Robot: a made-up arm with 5 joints.
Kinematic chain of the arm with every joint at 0, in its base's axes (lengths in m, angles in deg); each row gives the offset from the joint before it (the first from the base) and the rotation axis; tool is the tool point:
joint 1: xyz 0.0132 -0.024 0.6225 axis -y
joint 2: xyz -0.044 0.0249 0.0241 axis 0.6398 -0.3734 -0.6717
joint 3: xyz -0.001 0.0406 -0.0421 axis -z
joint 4: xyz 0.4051 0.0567 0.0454 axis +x
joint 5: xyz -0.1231 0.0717 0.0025 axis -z
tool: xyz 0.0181 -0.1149 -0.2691
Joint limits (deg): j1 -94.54..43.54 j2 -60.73..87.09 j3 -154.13..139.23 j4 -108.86..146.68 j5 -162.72..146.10
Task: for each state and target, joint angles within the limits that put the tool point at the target. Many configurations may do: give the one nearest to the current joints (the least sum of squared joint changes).
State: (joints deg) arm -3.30 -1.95 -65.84 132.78 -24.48
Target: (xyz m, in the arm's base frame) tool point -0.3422 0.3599 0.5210
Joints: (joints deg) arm 21.93 -20.26 -75.95 112.29 -4.00
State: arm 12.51 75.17 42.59 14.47 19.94
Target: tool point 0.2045 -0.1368 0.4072
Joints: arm -9.74 87.09 56.80 26.13 29.25
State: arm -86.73 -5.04 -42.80 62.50 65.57
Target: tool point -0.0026 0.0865 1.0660
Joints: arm -94.54 -45.50 -77.61 77.49 48.65
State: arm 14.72 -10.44 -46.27 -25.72 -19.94
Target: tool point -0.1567 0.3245 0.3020
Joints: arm -4.85 -23.51 -73.08 0.51 -41.45
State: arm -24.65 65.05 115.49 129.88 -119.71
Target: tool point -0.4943 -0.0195 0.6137
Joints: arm -12.36 85.14 139.23 133.39 -112.21
